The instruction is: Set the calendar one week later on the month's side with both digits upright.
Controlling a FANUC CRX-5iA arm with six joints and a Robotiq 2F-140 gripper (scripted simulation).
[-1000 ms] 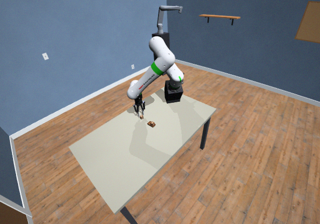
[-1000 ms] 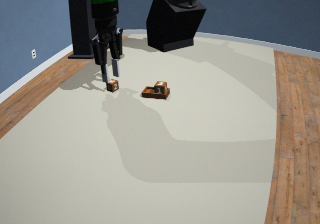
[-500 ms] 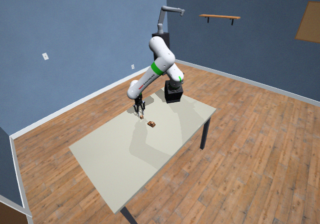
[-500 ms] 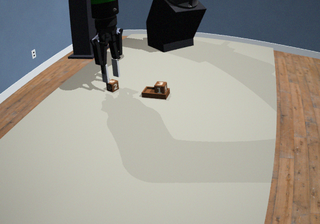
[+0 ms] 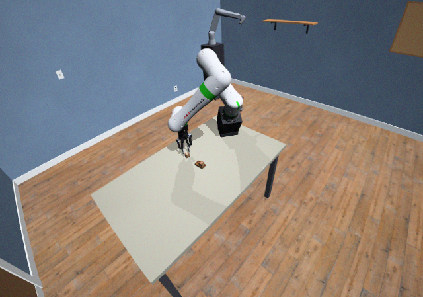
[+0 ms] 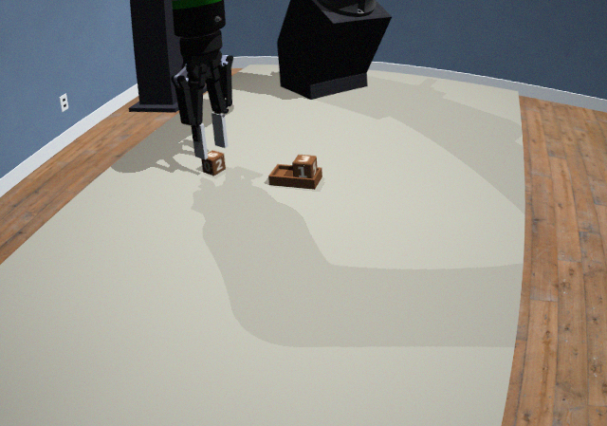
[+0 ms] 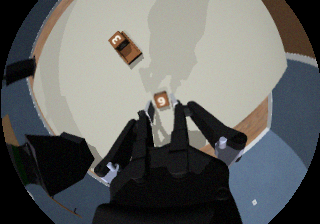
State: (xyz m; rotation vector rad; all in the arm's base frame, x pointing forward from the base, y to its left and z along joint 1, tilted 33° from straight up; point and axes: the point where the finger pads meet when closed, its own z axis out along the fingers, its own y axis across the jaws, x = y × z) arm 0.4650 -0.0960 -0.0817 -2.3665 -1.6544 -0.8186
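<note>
The brown wooden tray is 160 mm to the left of my hand and 60 mm below it.
</note>
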